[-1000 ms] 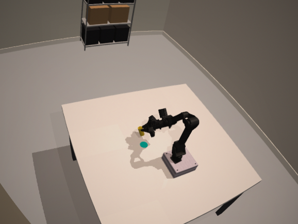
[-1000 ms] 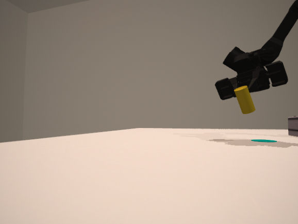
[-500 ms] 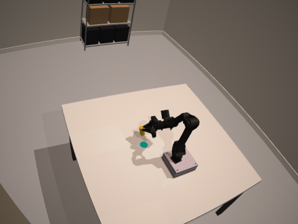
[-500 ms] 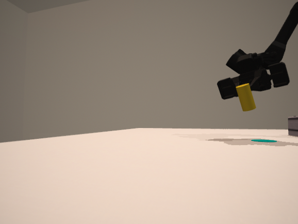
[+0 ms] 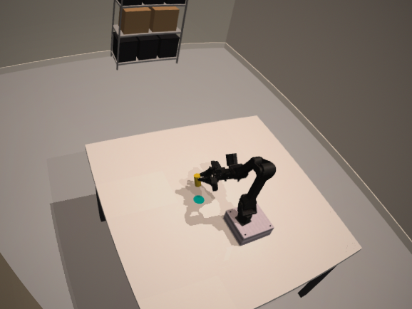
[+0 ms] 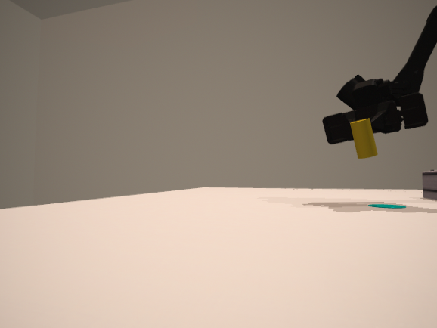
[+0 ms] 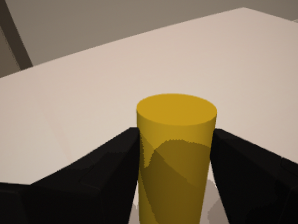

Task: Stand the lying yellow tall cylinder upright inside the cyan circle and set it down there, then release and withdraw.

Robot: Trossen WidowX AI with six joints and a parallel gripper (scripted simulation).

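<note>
Right now the cyan circle is 40 mm behind my gripper tip, 10 mm to the right of it and 140 mm below it. Round my gripper tip: yellow tall cylinder: 20 mm below.
</note>
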